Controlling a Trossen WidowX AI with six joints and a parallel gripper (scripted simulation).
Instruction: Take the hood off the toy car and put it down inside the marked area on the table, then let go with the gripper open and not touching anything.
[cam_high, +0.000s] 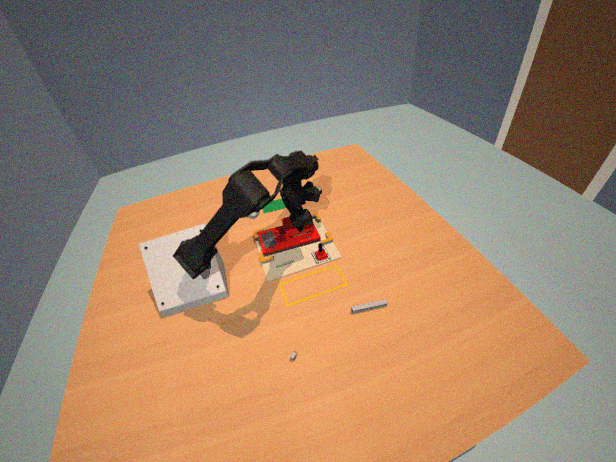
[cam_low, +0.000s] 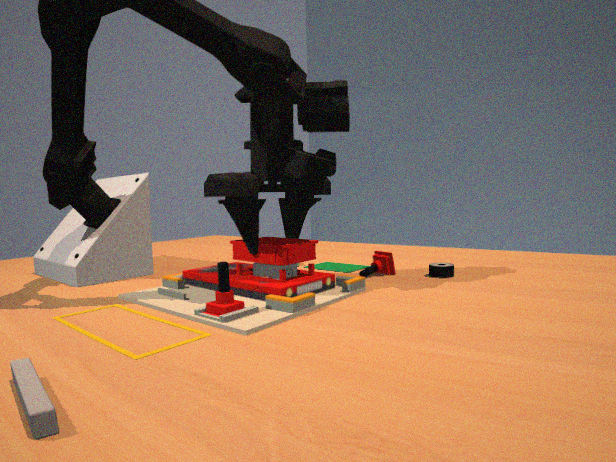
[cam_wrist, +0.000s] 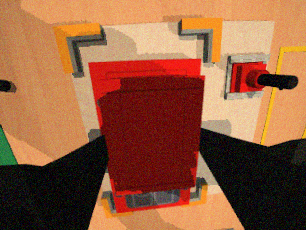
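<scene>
Right now the cream baseplate is 2 cm behind my gripper tip, 2 cm to the right of it and 5 cm below it. Also, from my gripper tip: black wheel: 14 cm ahead, 23 cm to the left, 5 cm below; green patch: 6 cm behind, 21 cm to the left, 6 cm below; hood: right at my gripper tip.
</scene>
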